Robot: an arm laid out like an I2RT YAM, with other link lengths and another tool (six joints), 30 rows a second.
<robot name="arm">
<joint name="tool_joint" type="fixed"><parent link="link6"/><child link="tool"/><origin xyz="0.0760 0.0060 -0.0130" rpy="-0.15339 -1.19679 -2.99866"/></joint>
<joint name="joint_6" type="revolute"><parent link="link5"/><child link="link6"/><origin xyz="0.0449 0.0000 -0.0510"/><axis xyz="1 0 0"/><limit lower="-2.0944" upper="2.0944"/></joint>
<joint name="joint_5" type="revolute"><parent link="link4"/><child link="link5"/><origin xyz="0.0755 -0.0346 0.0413"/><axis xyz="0 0 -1"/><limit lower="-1.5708" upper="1.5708"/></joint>
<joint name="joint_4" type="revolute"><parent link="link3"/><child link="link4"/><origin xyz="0.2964 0.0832 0.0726"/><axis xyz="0 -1 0"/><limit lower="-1.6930" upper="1.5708"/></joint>
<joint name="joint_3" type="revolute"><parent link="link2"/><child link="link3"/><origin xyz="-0.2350 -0.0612 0.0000"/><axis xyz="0 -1 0"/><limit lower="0.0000" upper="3.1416"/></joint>
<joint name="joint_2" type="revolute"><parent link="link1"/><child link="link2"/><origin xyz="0.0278 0.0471 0.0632"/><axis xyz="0 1 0"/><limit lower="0.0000" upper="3.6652"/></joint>
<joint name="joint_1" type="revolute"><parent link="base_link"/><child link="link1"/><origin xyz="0.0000 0.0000 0.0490"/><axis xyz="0 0 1"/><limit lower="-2.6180" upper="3.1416"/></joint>
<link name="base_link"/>
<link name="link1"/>
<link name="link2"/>
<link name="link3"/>
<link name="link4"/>
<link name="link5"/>
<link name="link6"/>
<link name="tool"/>
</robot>
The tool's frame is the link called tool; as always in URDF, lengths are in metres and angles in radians.
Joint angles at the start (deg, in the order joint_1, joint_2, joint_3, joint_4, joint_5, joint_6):
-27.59, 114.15, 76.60, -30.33, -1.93, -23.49
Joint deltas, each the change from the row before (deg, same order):
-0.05, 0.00, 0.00, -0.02, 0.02, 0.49
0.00, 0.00, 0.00, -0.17, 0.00, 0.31
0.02, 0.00, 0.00, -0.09, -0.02, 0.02
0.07, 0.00, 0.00, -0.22, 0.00, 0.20
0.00, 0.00, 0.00, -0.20, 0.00, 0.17
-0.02, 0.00, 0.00, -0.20, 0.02, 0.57
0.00, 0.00, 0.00, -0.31, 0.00, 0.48
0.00, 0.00, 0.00, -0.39, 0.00, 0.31
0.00, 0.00, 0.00, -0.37, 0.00, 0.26
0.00, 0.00, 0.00, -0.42, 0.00, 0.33
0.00, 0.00, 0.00, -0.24, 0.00, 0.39
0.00, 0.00, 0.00, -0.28, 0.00, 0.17
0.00, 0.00, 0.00, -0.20, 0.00, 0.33
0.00, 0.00, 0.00, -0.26, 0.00, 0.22
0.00, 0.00, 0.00, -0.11, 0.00, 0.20
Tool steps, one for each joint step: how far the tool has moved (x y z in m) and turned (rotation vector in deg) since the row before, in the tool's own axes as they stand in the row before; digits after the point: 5 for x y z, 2 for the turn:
-0.00013, 0.00029, -0.00006, -0.22, -0.03, 0.49
-0.00046, -0.00027, -0.00025, -0.06, -0.16, 0.31
-0.00020, -0.00030, -0.00012, 0.05, -0.08, 0.02
-0.00048, -0.00084, -0.00028, 0.04, -0.20, 0.17
-0.00056, -0.00027, -0.00031, 0.00, -0.19, 0.19
-0.00057, -0.00017, -0.00031, -0.18, -0.20, 0.57
-0.00085, -0.00045, -0.00047, -0.09, -0.29, 0.49
-0.00109, -0.00049, -0.00060, -0.01, -0.37, 0.34
-0.00104, -0.00045, -0.00058, 0.01, -0.35, 0.29
-0.00118, -0.00051, -0.00065, -0.01, -0.40, 0.37
-0.00066, -0.00034, -0.00037, -0.08, -0.23, 0.40
-0.00080, -0.00032, -0.00044, 0.01, -0.27, 0.20
-0.00055, -0.00027, -0.00031, -0.07, -0.19, 0.33
-0.00074, -0.00030, -0.00040, -0.02, -0.25, 0.24
-0.00030, -0.00015, -0.00017, -0.05, -0.11, 0.20

